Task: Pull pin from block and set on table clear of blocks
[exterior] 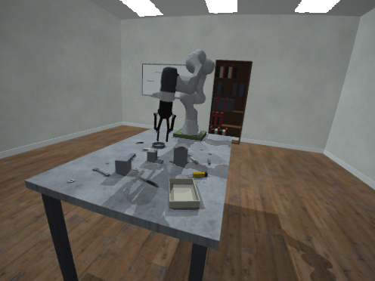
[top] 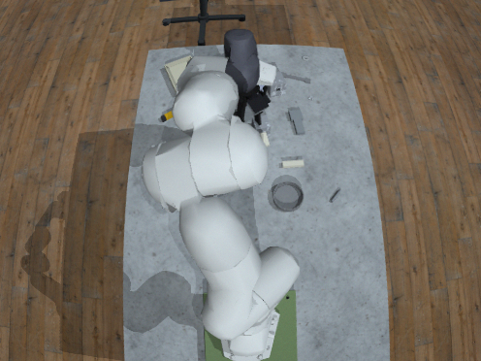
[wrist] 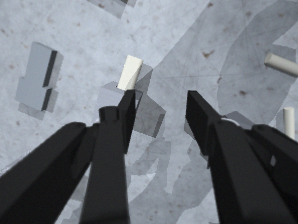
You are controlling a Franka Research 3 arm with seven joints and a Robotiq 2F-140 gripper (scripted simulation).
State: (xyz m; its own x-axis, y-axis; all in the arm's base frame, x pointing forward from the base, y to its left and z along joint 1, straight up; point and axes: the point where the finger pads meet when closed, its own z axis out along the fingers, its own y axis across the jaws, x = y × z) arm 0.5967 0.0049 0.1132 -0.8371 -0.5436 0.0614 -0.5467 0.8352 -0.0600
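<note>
Now: the grey block 5 cm ahead of my hand, 4 cm to the right of it and 12 cm below it. The rest, counted from my hand: cream piece (7 cm behind, 14 cm to the right, 14 cm below); grey cup (19 cm behind, 13 cm to the right, 13 cm below); yellow-handled screwdriver (13 cm ahead, 27 cm to the left, 13 cm below).
</note>
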